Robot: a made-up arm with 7 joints. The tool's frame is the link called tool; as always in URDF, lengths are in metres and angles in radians. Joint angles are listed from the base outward. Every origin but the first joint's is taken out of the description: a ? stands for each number. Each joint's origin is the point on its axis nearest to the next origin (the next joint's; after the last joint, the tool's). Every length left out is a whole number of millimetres.
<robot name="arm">
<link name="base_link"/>
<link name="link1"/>
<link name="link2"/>
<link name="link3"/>
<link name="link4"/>
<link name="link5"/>
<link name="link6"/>
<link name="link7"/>
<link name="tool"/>
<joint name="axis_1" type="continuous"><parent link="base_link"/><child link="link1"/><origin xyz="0.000 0.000 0.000" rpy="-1.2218 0.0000 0.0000"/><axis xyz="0 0 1"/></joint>
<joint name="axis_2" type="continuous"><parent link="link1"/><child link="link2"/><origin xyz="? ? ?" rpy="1.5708 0.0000 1.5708"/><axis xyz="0 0 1"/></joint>
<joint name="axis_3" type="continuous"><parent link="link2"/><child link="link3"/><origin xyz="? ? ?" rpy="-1.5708 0.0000 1.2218"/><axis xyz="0 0 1"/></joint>
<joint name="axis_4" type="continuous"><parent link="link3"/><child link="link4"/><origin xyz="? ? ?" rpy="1.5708 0.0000 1.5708"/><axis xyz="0 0 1"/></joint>
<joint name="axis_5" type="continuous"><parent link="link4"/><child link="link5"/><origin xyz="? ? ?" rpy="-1.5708 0.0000 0.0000"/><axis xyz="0 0 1"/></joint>
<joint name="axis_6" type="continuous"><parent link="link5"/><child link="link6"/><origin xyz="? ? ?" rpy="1.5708 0.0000 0.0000"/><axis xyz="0 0 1"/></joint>
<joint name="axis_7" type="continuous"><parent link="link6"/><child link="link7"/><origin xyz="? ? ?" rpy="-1.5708 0.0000 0.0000"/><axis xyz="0 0 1"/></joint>
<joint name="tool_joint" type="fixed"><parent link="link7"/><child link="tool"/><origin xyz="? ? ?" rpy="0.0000 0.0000 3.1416"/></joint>
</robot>
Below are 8 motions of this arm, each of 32 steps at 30 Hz.
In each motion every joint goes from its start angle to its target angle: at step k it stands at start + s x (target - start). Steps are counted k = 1, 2, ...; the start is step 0. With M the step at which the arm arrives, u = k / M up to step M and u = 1 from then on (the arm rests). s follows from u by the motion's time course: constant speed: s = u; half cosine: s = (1 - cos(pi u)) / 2; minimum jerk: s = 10 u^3 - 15 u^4 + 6 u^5.
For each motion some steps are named. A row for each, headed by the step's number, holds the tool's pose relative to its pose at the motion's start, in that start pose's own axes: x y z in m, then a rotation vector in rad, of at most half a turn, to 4 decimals.
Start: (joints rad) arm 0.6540 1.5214 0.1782 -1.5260 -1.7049 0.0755 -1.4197
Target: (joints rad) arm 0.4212 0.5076 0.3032 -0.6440 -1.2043 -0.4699 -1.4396
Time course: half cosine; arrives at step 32
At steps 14, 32:
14: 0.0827 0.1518 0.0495 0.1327 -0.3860 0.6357
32: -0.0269 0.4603 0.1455 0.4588 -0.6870 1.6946

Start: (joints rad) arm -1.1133 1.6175 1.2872 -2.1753 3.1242 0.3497 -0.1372
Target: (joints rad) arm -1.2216 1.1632 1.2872 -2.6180 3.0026 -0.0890 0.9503
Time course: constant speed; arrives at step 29
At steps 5, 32:
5: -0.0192 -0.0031 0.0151 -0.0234 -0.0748 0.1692
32: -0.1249 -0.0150 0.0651 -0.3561 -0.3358 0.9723

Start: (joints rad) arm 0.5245 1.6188 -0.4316 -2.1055 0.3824 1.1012 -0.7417
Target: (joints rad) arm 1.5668 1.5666 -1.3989 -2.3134 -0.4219 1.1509 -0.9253
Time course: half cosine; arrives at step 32
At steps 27, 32:
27: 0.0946 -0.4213 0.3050 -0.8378 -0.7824 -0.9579
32: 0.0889 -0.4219 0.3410 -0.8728 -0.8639 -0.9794

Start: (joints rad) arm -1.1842 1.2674 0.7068 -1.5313 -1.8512 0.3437 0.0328
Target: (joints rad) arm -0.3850 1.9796 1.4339 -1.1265 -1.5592 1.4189 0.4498
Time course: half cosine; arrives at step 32
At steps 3, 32:
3: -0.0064 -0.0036 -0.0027 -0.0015 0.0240 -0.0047
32: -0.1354 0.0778 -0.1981 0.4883 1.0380 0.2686

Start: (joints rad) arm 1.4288 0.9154 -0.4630 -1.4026 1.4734 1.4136 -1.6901
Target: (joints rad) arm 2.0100 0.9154 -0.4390 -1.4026 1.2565 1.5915 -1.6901
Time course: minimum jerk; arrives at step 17
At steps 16, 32:
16: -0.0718 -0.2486 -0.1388 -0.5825 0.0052 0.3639
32: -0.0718 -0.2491 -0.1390 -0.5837 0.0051 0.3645

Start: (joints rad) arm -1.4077 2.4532 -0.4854 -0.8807 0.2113 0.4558 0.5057
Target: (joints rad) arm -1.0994 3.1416 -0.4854 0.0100 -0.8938 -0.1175 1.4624
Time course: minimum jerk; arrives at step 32
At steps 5, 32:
5: -0.0022 0.0144 -0.0015 0.0368 -0.0063 -0.0140
32: 0.0944 0.4423 0.2204 0.8186 0.0084 -0.4479

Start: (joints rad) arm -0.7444 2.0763 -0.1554 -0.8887 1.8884 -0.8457 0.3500
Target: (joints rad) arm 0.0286 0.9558 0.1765 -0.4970 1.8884 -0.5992 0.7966
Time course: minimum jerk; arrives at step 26
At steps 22, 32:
22: 0.0867 0.2034 0.6630 1.3399 0.3722 -0.0312
32: 0.1042 0.2003 0.6812 1.3816 0.3633 -0.0496

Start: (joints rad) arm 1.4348 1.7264 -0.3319 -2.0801 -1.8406 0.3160 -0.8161
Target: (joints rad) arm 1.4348 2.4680 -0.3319 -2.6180 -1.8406 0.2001 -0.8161
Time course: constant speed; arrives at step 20
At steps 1, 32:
1: -0.0092 -0.0039 0.0003 0.0324 0.0071 -0.0231
32: -0.1739 -0.0019 0.0222 0.7250 0.0212 -0.3839

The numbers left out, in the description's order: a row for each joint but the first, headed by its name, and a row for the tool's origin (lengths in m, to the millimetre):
axis_2: 0.000 0.000 0.000
axis_3: 0.308 -0.112 0.000
axis_4: 0.000 -0.037 0.000
axis_5: 0.037 -0.305 0.000
axis_6: 0.000 0.000 0.000
axis_7: 0.000 0.000 0.000
tool: 0.000 0.000 0.000

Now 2 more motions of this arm.
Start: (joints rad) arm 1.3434 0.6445 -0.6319 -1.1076 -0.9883 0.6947 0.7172
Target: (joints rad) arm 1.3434 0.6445 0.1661 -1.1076 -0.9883 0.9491 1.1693
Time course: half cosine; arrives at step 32
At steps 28, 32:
28: -0.0922 0.1884 -0.0653 0.6767 0.4889 0.9274
32: -0.0981 0.1950 -0.0653 0.7075 0.5051 0.9626

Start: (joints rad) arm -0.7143 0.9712 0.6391 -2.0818 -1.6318 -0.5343 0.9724
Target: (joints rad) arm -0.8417 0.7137 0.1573 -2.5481 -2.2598 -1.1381 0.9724
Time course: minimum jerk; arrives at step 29
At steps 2, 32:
2: 0.0006 -0.0001 -0.0003 -0.0015 -0.0020 -0.0011
32: 0.2081 0.0085 -0.0312 -0.3131 -0.4869 -0.4323

